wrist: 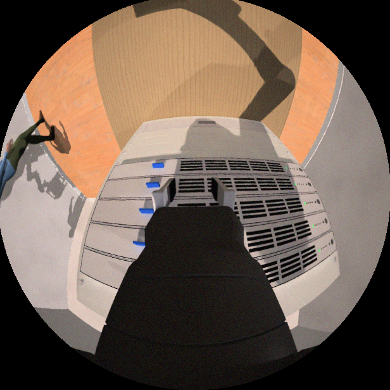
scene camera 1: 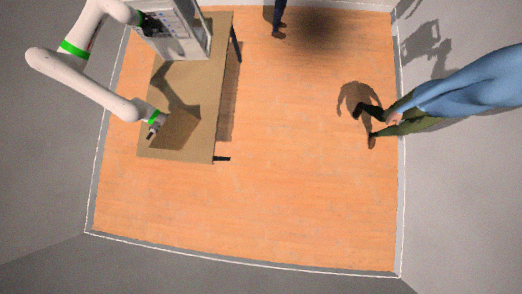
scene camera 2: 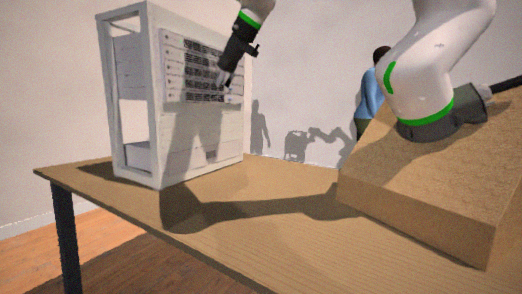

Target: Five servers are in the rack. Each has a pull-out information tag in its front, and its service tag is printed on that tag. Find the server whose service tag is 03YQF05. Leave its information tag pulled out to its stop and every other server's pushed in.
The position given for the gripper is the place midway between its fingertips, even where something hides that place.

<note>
In view: the gripper (scene camera 2: 222, 85) and a white rack (scene camera 2: 168, 60).
The gripper also shows in the wrist view (wrist: 193, 184).
</note>
